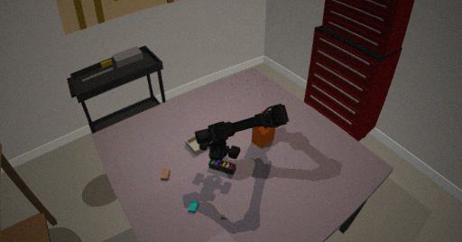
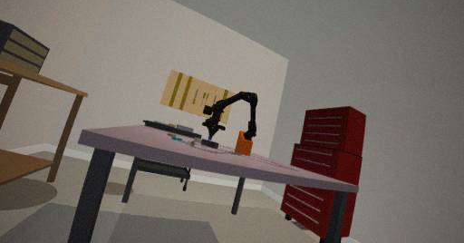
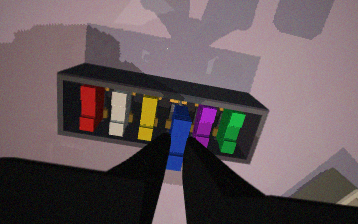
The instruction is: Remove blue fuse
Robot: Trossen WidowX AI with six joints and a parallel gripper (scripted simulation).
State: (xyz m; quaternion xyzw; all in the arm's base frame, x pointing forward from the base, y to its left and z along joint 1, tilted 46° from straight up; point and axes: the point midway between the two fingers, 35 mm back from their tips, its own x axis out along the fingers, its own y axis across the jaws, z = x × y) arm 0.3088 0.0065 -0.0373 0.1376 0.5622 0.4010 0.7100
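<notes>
Now: the beige tray 20 cm to the right of my gripper tip, 6 cm below it and 4 cm behind it. Round my gripper tip: tan block 24 cm ahead, 16 cm to the right, 6 cm below; teal block 26 cm ahead, 9 cm to the left, 6 cm below.
</notes>
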